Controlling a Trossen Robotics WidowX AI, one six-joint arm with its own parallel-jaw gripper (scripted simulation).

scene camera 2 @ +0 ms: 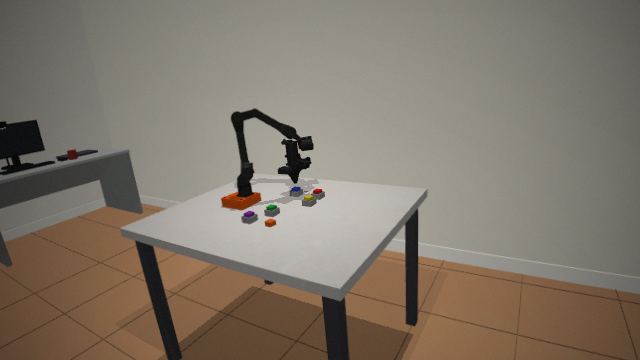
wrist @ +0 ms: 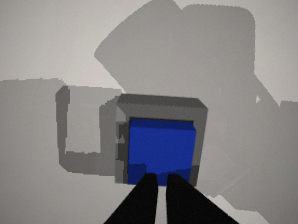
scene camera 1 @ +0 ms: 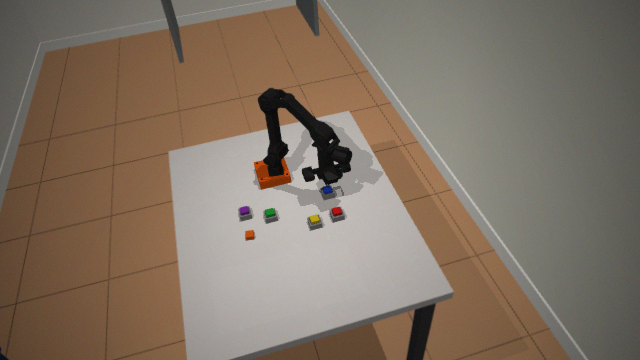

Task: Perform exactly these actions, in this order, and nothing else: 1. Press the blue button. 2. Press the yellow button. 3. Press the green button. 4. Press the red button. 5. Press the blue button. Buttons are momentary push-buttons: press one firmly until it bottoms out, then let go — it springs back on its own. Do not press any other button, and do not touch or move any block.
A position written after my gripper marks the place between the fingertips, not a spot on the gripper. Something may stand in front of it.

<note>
My gripper [scene camera 1: 327, 184] is shut, holding nothing. Also in view: a blue button [wrist: 155, 146].
My gripper is seen too in the wrist view [wrist: 160, 183].
</note>
